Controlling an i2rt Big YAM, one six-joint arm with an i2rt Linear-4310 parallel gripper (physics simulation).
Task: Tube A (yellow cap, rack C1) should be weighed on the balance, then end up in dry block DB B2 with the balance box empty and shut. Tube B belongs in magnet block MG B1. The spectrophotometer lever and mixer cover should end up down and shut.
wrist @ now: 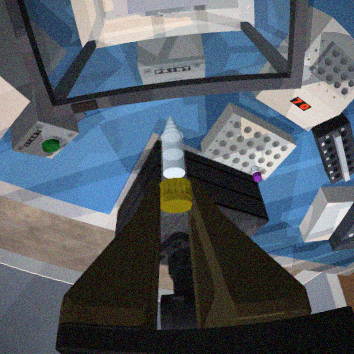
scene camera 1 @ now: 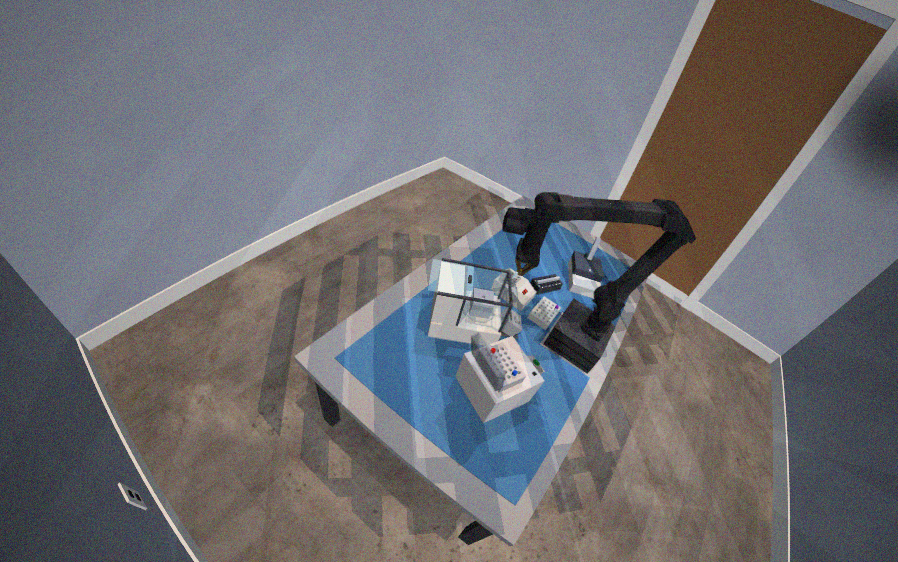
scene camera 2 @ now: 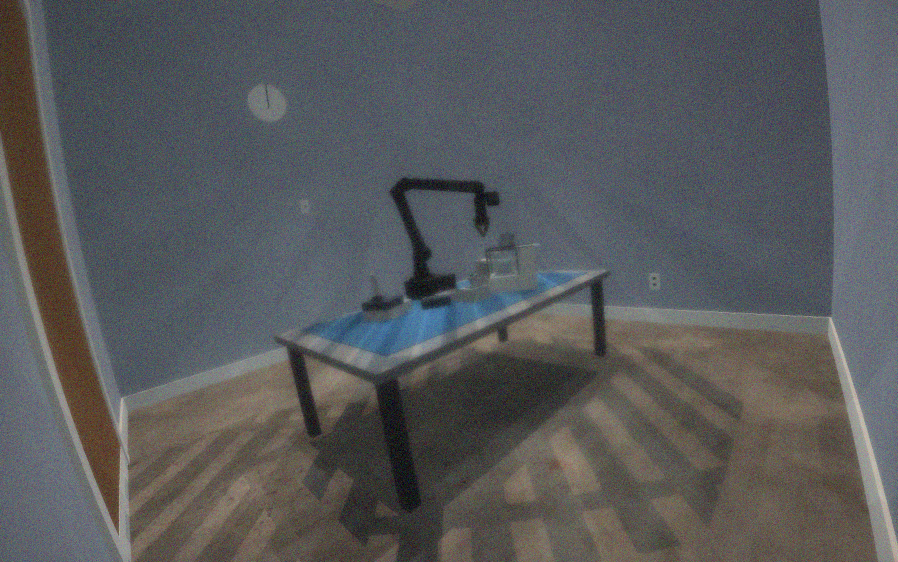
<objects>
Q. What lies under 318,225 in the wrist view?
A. A lever box.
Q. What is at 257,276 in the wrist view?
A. My gripper.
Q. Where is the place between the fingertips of my gripper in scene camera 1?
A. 520,273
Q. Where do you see a box with green button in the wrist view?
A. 34,134
</objects>
